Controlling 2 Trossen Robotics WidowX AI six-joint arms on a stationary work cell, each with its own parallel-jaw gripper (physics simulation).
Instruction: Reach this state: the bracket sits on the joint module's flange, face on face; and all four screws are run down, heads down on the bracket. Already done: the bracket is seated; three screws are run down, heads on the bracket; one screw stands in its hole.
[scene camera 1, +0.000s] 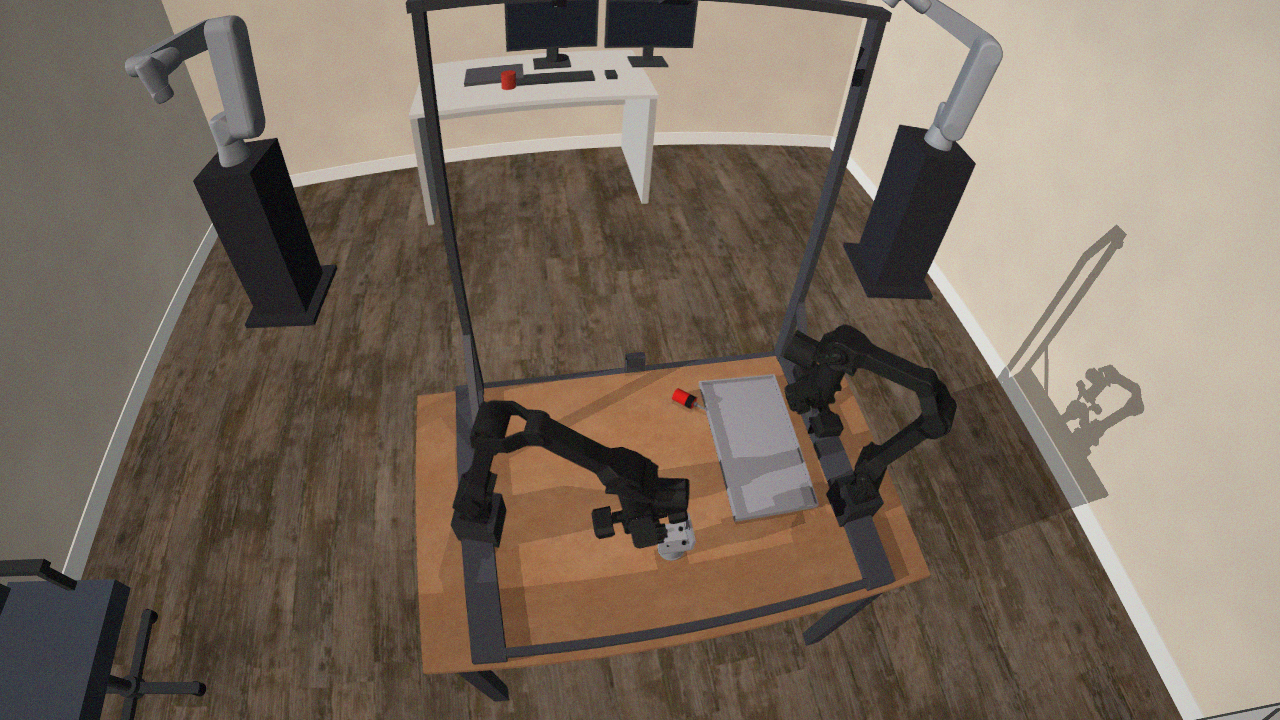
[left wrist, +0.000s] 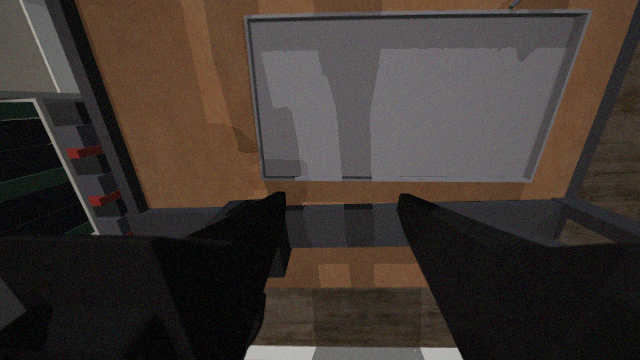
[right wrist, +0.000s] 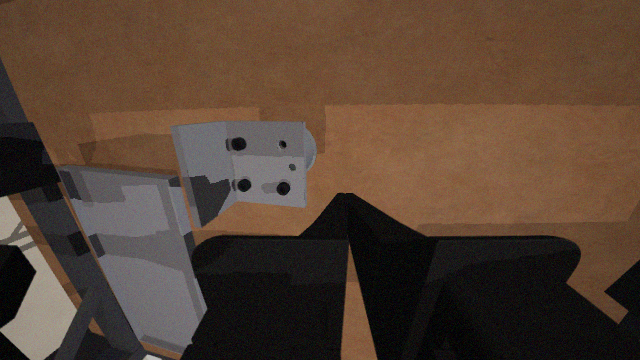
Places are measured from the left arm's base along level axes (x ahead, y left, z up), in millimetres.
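Pixels of known places: left gripper, between the fingertips: (scene camera 1: 806, 422) (left wrist: 341, 200); right gripper, between the fingertips: (right wrist: 344, 200); left arm's base, origin of its link: (scene camera 1: 860, 491); right arm's base, origin of its link: (scene camera 1: 476, 509).
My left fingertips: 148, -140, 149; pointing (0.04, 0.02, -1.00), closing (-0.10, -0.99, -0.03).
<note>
Ahead of a thing's pixels: the offset from my left fingertips to its top centre, as dx, dy, dz. "spot": to the spot under its first point. Level surfaces: height alone.
The grey L-shaped bracket (scene camera 1: 682, 535) (right wrist: 265, 162) sits on the round joint module (scene camera 1: 671, 552) (right wrist: 311, 149), mostly hidden beneath it. In the right wrist view three black screw heads @(+309, +152, -154) (right wrist: 238, 144) @(+307, +116, -154) (right wrist: 243, 185) @(+342, +114, -154) (right wrist: 283, 188) show on the bracket; the lower-right one casts a longer shadow and seems to stand higher. A small dark spot @(spot: +343, +149, -166) (right wrist: 282, 144) marks the upper-right hole; I cannot tell whether a screw is in it. My right gripper (right wrist: 344, 200) is shut and empty, beside the bracket and apart from it in that view. My left gripper (left wrist: 341, 200) is open and empty, by the tray's long side.
A grey tray @(spot: +55, +109, -224) (scene camera 1: 775, 515) (left wrist: 254, 100) (right wrist: 120, 172) lies on the table @(dz -226) (scene camera 1: 590, 600), between the bracket and the left arm's base. A red-handled tool @(+170, -254, -192) (scene camera 1: 682, 397) lies at the tray's back left, its thin shaft reaching the tray. Dark frame rails (scene camera 1: 487, 591) run along the table's sides.
</note>
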